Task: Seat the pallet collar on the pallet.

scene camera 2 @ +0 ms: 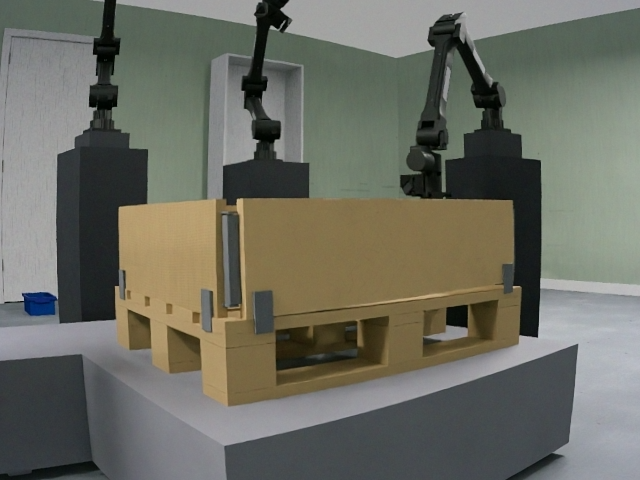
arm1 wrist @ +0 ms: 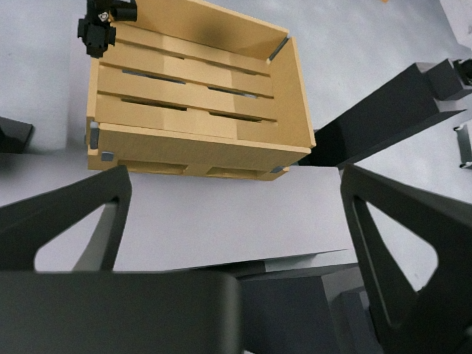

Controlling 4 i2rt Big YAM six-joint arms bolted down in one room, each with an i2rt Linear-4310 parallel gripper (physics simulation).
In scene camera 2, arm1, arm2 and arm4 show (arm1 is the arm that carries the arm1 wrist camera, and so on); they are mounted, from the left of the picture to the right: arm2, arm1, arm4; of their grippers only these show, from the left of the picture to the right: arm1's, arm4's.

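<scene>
The wooden pallet collar (arm1 wrist: 205, 145) (scene camera 2: 377, 253) stands upright on the pallet (arm1 wrist: 197, 170) (scene camera 2: 403, 335). In scene camera 2, its grey corner brackets overlap the pallet's sides; a narrow dark line shows under the long front wall toward the right. In the wrist view, the slatted deck shows inside the collar. Arm1's gripper (arm1 wrist: 235, 175) (scene camera 2: 283, 21) is open and empty, raised well away from the collar. Arm4's gripper (arm1 wrist: 95, 53) (scene camera 2: 433, 193) points down at the collar's short wall and appears shut on its top edge; its fingertips are hidden in scene camera 2. Arm2's and arm3's grippers do not show.
The pallet stands on a grey platform (arm1 wrist: 225, 220) (scene camera 2: 170, 413). Dark pedestals of arm2 (scene camera 2: 103, 232), arm1 (scene camera 2: 266, 180) and arm4 (scene camera 2: 529, 232) rise behind it. A blue bin (scene camera 2: 39, 303) lies on the floor at the left, near a white door (scene camera 2: 41, 155).
</scene>
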